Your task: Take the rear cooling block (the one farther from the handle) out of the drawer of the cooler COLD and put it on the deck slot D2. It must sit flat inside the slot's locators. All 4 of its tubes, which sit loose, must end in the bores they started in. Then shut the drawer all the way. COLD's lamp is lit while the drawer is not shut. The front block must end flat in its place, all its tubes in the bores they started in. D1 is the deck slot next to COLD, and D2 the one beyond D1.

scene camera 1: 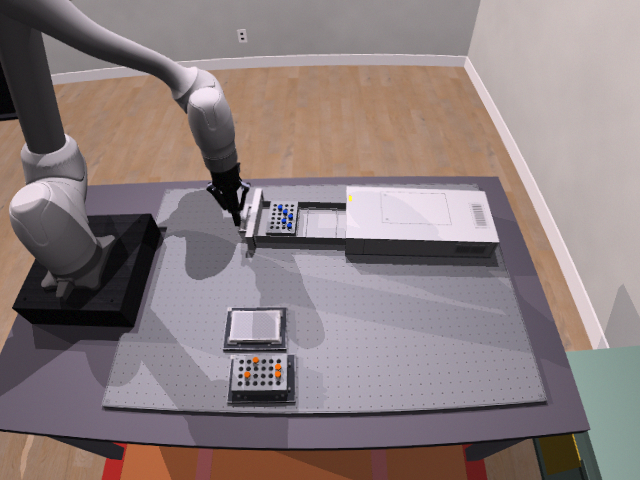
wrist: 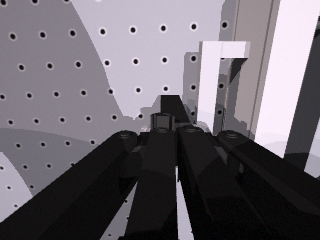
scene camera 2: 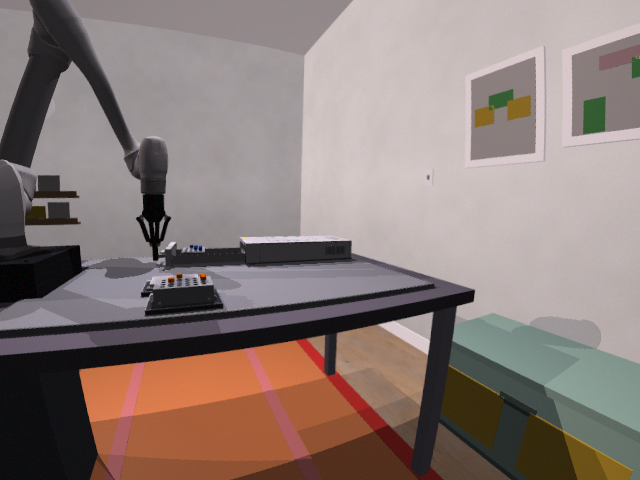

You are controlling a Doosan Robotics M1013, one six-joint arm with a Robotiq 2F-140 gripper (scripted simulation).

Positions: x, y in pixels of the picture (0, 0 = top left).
Scene:
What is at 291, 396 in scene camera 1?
A deck slot D2.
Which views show the cooling block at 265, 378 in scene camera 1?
Scene camera 1 and scene camera 2 only.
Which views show my gripper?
Scene camera 1, the wrist view and scene camera 2: all of them.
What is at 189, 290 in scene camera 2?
A cooling block.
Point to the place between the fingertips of my gripper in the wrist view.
169, 110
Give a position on a cooler COLD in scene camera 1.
At 379, 221

